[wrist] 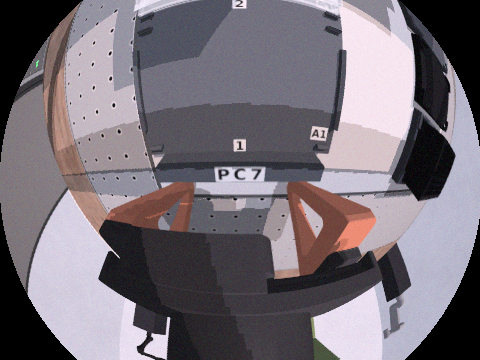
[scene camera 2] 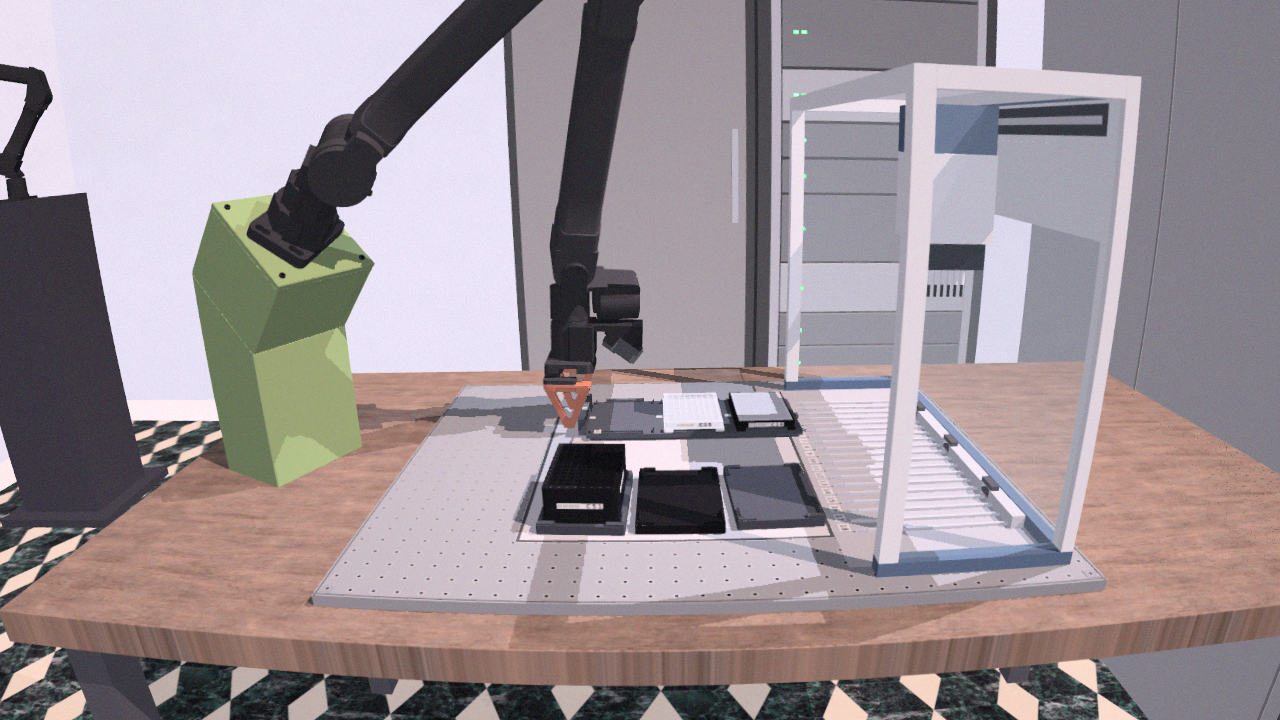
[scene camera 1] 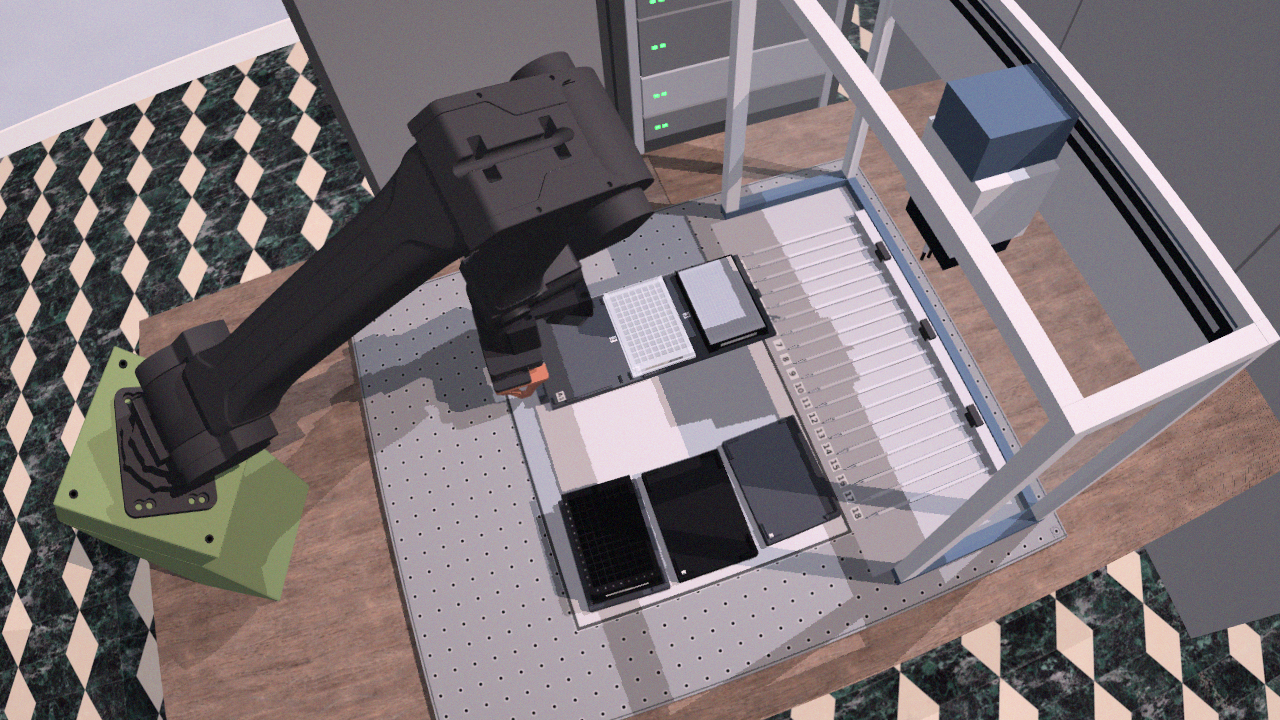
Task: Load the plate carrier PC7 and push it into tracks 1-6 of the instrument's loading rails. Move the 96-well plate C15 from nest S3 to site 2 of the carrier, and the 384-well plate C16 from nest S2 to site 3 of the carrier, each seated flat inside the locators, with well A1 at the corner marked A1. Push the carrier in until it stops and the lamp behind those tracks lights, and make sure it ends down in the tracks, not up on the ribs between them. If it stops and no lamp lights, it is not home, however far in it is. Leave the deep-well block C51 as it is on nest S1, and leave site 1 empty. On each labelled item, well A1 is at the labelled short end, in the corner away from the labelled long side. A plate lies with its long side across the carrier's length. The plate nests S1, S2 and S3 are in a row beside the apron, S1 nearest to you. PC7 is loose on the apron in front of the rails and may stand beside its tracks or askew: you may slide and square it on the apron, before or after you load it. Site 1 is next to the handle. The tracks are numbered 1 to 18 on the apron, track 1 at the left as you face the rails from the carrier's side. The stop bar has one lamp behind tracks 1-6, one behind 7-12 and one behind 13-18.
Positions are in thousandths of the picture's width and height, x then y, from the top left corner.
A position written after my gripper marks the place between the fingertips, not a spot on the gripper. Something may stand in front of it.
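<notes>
Scene camera 1 gives me my gripper (scene camera 1: 405, 516), plus a dark carrier PC7 (scene camera 1: 457, 502), a white 96-well plate C15 (scene camera 1: 506, 483) and a nest S3 (scene camera 1: 612, 674). For scene camera 2, it's a nest S2 (scene camera 2: 532, 697), the white 96-well plate C15 (scene camera 2: 532, 570), the dark carrier PC7 (scene camera 2: 485, 583) and my gripper (scene camera 2: 446, 581). And in the wrist view there's the dark carrier PC7 (wrist: 474, 274), along with my gripper (wrist: 501, 504).
</notes>
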